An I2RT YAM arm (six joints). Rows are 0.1 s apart.
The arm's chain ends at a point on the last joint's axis. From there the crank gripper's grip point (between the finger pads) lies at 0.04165 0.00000 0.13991 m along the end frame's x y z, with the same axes.
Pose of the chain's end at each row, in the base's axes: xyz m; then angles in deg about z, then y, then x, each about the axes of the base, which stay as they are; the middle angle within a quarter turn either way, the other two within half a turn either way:
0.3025, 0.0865, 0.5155, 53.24, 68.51, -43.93
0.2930, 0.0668, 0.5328, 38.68, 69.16, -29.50
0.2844, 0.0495, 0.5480, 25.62, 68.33, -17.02
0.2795, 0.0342, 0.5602, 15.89, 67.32, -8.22
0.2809, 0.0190, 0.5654, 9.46, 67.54, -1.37
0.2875, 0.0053, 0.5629, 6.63, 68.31, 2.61
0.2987, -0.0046, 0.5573, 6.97, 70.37, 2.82
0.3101, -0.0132, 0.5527, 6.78, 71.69, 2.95
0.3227, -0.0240, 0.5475, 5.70, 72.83, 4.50
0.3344, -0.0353, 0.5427, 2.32, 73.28, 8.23
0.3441, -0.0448, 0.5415, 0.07, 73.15, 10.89
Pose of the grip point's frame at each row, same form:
0.4418, 0.1300, 0.5126, 53.24, 68.51, -43.93
0.4353, 0.0990, 0.5369, 38.68, 69.16, -29.50
0.4283, 0.0716, 0.5588, 25.62, 68.33, -17.02
0.4240, 0.0479, 0.5754, 15.89, 67.32, -8.22
0.4259, 0.0262, 0.5807, 9.46, 67.54, -1.37
0.4328, 0.0095, 0.5764, 6.63, 68.31, 2.61
0.4444, 0.0001, 0.5656, 6.97, 70.37, 2.82
0.4559, -0.0085, 0.5576, 6.78, 71.69, 2.95
0.4686, -0.0200, 0.5495, 5.70, 72.83, 4.50
0.4804, -0.0337, 0.5433, 2.32, 73.28, 8.23
0.4901, -0.0449, 0.5422, 0.07, 73.15, 10.89

